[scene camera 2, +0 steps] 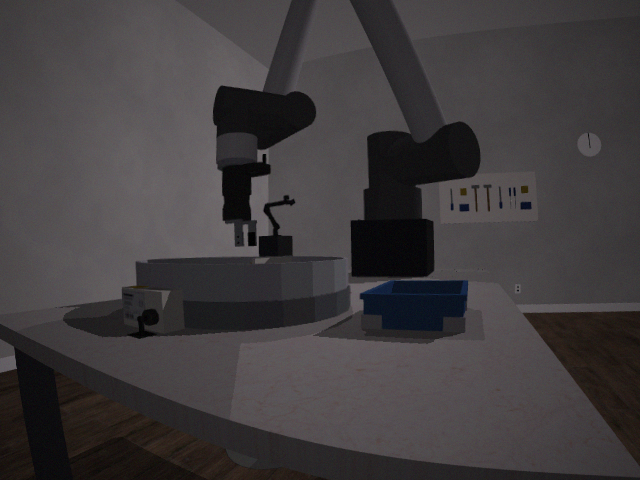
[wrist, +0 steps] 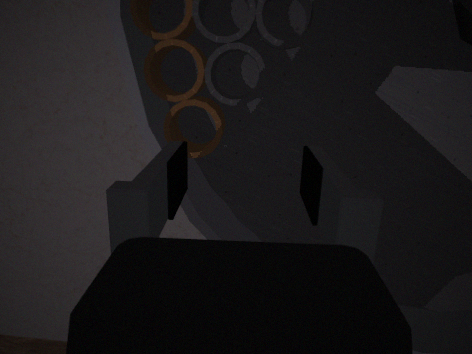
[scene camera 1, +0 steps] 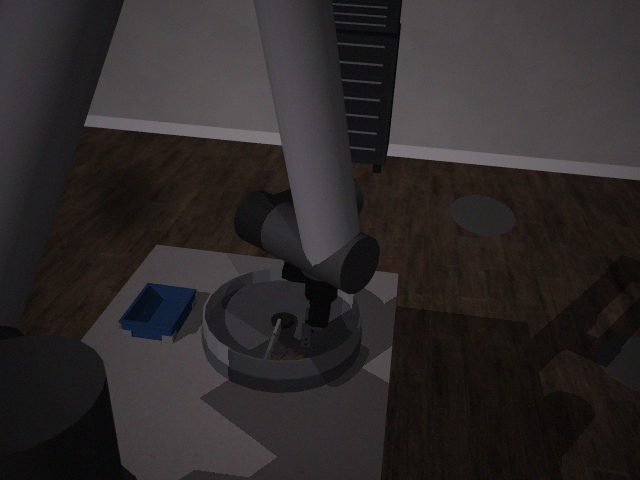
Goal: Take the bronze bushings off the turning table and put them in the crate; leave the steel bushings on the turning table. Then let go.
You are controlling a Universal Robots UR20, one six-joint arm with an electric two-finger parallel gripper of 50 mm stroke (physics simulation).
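Frame: origin at the arm's base, x back, y right, z up, level; metres.
Seen in the pictures: gripper, fingertip midpoint: [scene camera 2: 246, 246] [wrist: 244, 167] [scene camera 1: 307, 338]; arm's base, link origin: [scene camera 2: 393, 220].
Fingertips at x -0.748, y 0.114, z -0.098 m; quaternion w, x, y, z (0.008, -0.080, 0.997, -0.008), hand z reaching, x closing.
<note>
Offsets run from my fingertips to a thing's top centre. "spot": to the spot under its first point. Level surfaces: height alone.
The turning table [scene camera 1: 294, 369] [scene camera 2: 232, 279] is a round grey dish with a raised wall. In the wrist view, three bronze bushings {dy -0.033, dx +0.045, dz -0.042 m} [wrist: 151, 72] [scene camera 1: 289, 358] stand in a line near its wall, with three steel bushings {dy -0.037, dx +0.013, dz -0.042 m} [wrist: 209, 75] close beside them. The tops of the upper ones are cut off by the view's edge. My gripper [wrist: 244, 167] [scene camera 1: 308, 338] [scene camera 2: 245, 242] is open and empty. It hangs above the dish, and its left finger shows just below the lowest bronze bushing. The blue crate {dy -0.458, dx -0.088, dz -0.070 m} [scene camera 1: 149, 328] [scene camera 2: 403, 312] stands beside the turning table; no bushing shows in its visible part.
A pale bar {spot: dy -0.091, dx -0.003, dz -0.026 m} [scene camera 1: 272, 338] runs from the dark hub {dy -0.108, dx -0.127, dz -0.059 m} [scene camera 1: 283, 319] towards the dish wall, beside the bushings. A small beige box {dy -0.139, dx -0.359, dz -0.062 m} [scene camera 2: 168, 310] with a black knob-like part stands on the table {dz -0.120 m} [scene camera 2: 413, 387] by the dish. A drawer cabinet [scene camera 1: 364, 93] stands behind.
</note>
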